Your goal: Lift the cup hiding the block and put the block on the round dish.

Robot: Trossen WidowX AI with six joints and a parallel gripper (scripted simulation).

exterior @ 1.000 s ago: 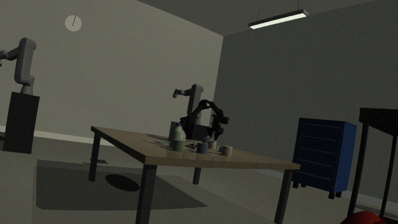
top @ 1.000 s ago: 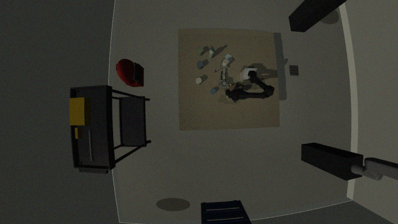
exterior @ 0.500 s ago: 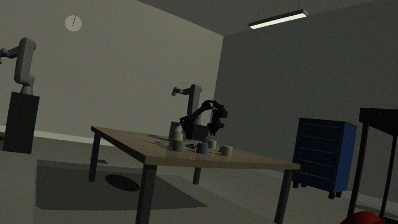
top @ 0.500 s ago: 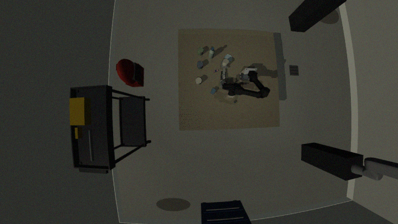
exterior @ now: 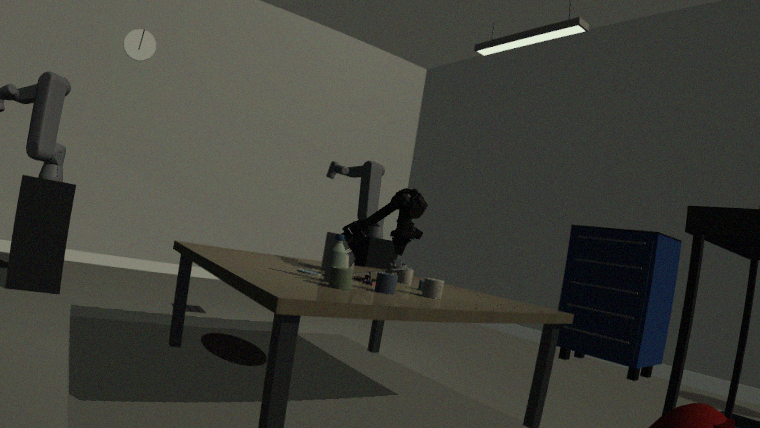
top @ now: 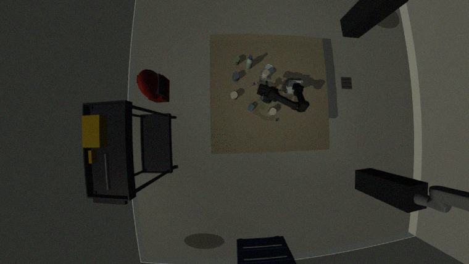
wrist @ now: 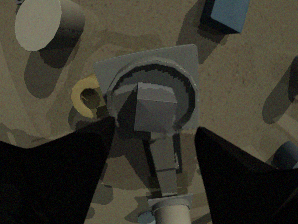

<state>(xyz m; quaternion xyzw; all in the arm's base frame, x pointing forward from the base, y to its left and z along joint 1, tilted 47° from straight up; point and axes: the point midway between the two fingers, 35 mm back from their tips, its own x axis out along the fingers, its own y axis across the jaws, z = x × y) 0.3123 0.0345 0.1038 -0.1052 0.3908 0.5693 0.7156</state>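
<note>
My gripper tip is 20 mm past the balance, 120 mm to the left of it and 90 mm above it. Round my gripper tip: nut 140 mm behind, 220 mm to the left, 120 mm below; then blue cup 250 mm ahead, 240 mm to the right, 90 mm below; then blue cube 120 mm ahead, 70 mm to the left, 100 mm below.
</note>
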